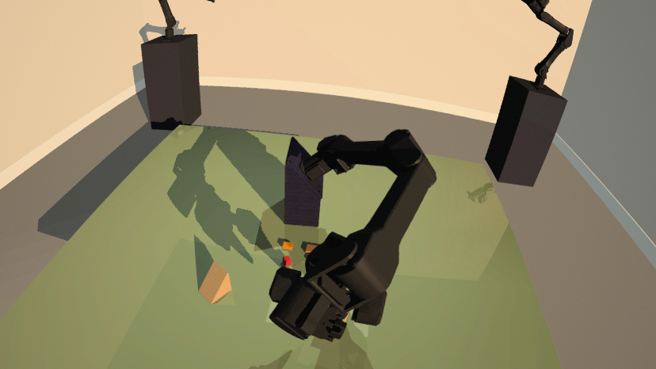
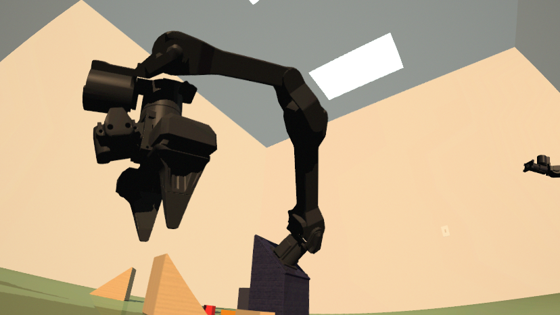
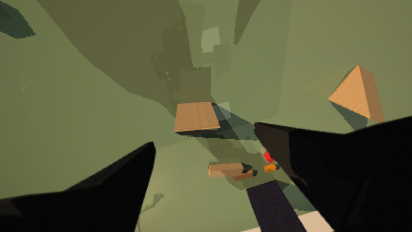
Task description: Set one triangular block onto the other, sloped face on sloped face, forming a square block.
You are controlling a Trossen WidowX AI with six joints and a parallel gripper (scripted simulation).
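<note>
The brown block lies 24 cm behind my gripper tip, 8 cm below it and 4 cm to the right of it. Also, from my gripper tip: orange cube 24 cm behind, 11 cm to the right, 8 cm below.
</note>
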